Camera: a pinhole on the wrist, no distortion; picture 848 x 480 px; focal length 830.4 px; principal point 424.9 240.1 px. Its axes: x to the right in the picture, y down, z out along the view. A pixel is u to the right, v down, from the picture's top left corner.
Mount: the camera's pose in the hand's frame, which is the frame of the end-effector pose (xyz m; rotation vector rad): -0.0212 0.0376 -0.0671 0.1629 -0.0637 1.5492
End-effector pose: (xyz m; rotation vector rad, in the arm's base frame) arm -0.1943 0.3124 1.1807 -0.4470 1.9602 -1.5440
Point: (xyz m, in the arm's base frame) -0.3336 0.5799 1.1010
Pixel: behind the camera
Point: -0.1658 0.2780 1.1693
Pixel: 312.1 128.6
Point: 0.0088 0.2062 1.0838
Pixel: 685.5 438.7
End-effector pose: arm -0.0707 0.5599 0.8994 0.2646 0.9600 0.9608
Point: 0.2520 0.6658 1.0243
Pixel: 374.0 91.2
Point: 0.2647 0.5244 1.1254
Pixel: 327.2 404.5
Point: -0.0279 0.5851 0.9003
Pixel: outside the picture
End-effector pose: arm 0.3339 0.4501 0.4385 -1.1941 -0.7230 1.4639
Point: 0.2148 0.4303 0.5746
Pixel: 126.1 448.4
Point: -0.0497 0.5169 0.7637
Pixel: 224.1 338.3
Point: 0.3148 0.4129 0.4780
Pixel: outside the picture
